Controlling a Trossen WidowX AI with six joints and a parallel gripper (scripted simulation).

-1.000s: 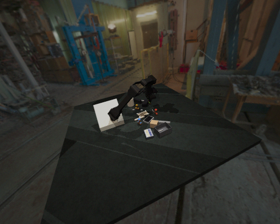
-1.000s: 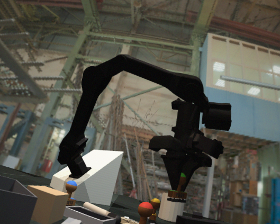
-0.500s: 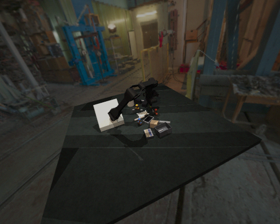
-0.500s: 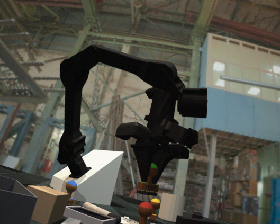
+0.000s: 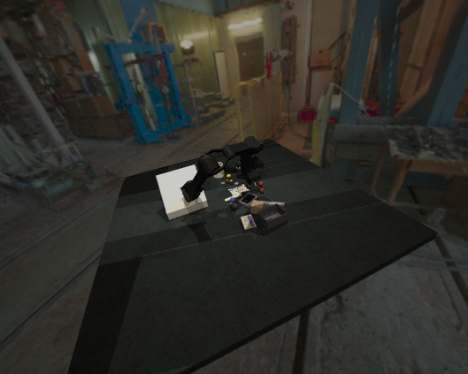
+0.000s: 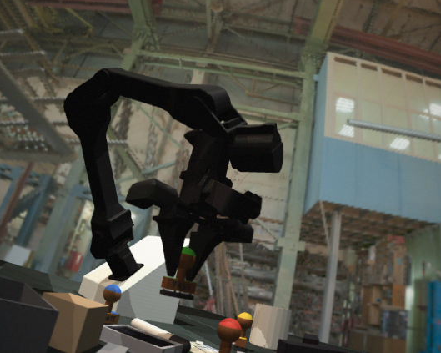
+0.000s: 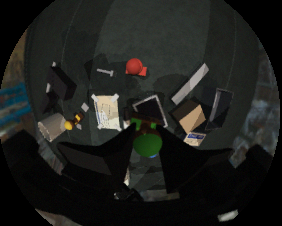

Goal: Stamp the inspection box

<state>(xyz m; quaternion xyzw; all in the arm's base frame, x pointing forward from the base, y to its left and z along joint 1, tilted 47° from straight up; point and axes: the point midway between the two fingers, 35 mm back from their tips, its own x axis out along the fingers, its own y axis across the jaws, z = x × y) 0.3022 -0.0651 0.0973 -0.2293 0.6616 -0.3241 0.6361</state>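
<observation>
Right now the dark ink pad is 20 mm behind my gripper tip, 20 mm to the right of it and 90 mm below it. Round my gripper tip: black-and-white pen 50 mm behind, 50 mm to the left, 90 mm below; red-topped stamp 80 mm ahead, 20 mm to the left, 80 mm below; green-knobbed stamp right at my gripper tip.
</observation>
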